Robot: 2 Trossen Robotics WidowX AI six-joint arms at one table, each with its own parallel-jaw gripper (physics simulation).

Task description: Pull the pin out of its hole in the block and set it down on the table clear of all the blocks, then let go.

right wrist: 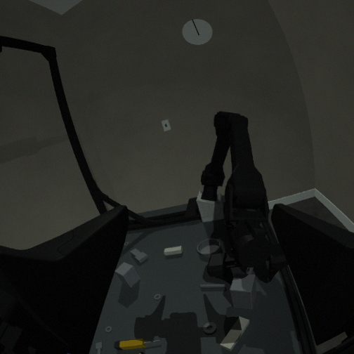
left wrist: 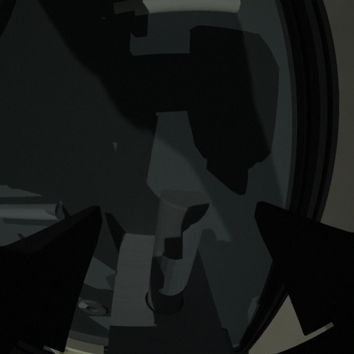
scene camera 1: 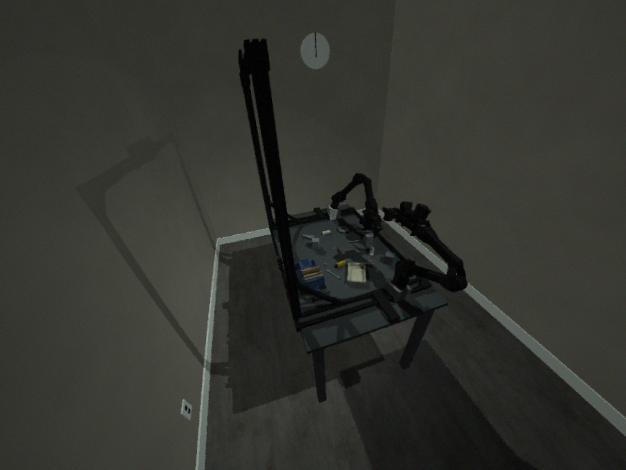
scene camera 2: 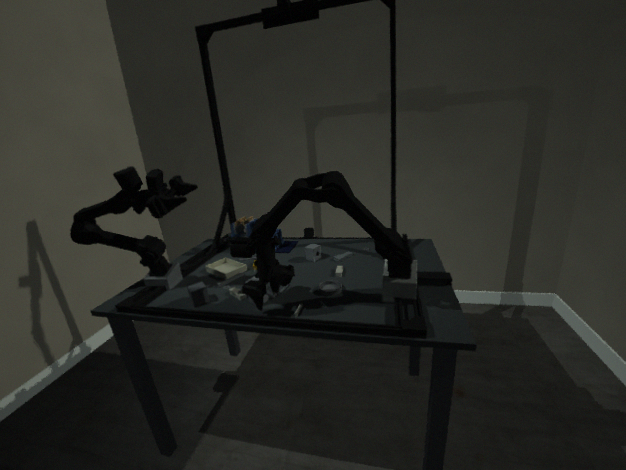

Labels:
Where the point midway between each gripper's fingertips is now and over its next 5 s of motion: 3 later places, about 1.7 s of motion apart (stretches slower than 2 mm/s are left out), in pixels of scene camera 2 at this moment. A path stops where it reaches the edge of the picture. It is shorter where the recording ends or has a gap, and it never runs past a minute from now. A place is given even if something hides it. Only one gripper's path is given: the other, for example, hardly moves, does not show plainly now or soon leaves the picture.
The left gripper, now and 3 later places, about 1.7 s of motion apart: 268,303; 272,301; 288,307; 292,298

